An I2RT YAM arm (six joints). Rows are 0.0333 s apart.
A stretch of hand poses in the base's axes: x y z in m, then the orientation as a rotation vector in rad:
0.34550 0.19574 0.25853 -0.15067 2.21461 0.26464
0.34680 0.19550 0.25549 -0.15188 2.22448 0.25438
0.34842 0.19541 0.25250 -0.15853 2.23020 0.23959
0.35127 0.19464 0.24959 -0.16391 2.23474 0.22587
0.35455 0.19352 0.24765 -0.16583 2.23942 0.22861
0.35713 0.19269 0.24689 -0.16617 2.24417 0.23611
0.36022 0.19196 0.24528 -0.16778 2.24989 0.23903
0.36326 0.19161 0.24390 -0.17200 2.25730 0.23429
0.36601 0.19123 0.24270 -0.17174 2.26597 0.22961
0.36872 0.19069 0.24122 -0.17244 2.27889 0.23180
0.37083 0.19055 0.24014 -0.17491 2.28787 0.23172
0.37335 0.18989 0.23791 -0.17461 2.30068 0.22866
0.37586 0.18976 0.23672 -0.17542 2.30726 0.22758
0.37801 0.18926 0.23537 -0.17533 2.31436 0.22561
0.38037 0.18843 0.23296 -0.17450 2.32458 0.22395
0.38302 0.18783 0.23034 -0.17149 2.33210 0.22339
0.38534 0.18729 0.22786 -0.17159 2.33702 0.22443
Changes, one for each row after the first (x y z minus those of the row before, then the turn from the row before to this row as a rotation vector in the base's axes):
0.00130 -0.00024 -0.00304 -0.00899 0.00844 -0.00256
0.00162 -0.00009 -0.00299 -0.01358 0.00363 -0.00033
0.00285 -0.00077 -0.00291 -0.01221 0.00271 -0.00088
0.00328 -0.00112 -0.00194 0.00072 0.00491 0.00241
0.00258 -0.00083 -0.00076 0.00465 0.00559 0.00293
0.00309 -0.00073 -0.00161 0.00082 0.00597 0.00226
0.00304 -0.00035 -0.00138 -0.00574 0.00664 0.00153
0.00275 -0.00038 -0.00120 -0.00432 0.00801 -0.00167
0.00271 -0.00054 -0.00148 -0.00026 0.01303 0.00140
0.00211 -0.00014 -0.00108 -0.00198 0.00882 0.00188
0.00252 -0.00066 -0.00223 -0.00367 0.01231 -0.00105
0.00251 -0.00013 -0.00119 -0.00183 0.00636 0.00032
0.00215 -0.00050 -0.00135 -0.00224 0.00679 -0.00061
0.00236 -0.00083 -0.00241 -0.00216 0.00993 -0.00100
0.00265 -0.00060 -0.00262 -0.00037 0.00743 -0.00226
0.00232 -0.00054 -0.00248 0.00012 0.00499 0.00046

